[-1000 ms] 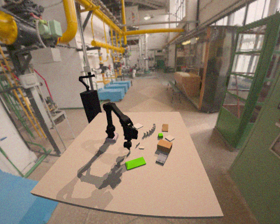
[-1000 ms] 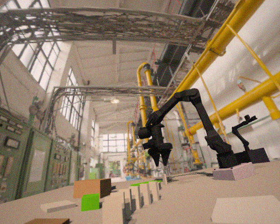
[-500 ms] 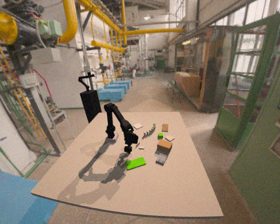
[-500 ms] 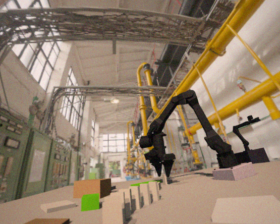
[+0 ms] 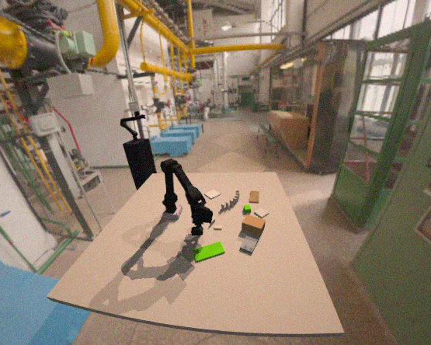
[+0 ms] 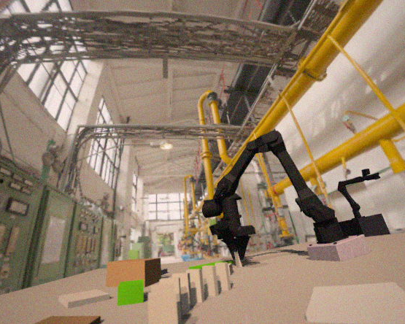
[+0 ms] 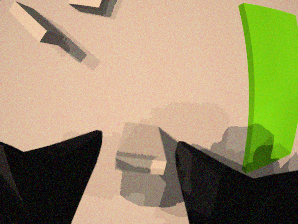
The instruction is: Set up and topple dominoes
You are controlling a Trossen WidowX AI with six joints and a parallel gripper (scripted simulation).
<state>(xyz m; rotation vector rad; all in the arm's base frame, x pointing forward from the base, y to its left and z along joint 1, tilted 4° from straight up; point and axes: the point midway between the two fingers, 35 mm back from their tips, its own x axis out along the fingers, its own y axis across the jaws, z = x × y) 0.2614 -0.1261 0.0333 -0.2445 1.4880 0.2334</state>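
The flat green block is 10 cm to the right of my gripper tip, 9 cm ahead of it and 2 cm below it. The rest, counted from my gripper tip: grey slab 30 cm ahead, 2 cm below; then green cube 28 cm to the left, 24 cm ahead, 1 cm below; then brown box 30 cm ahead, 12 cm to the left, 1 cm above.
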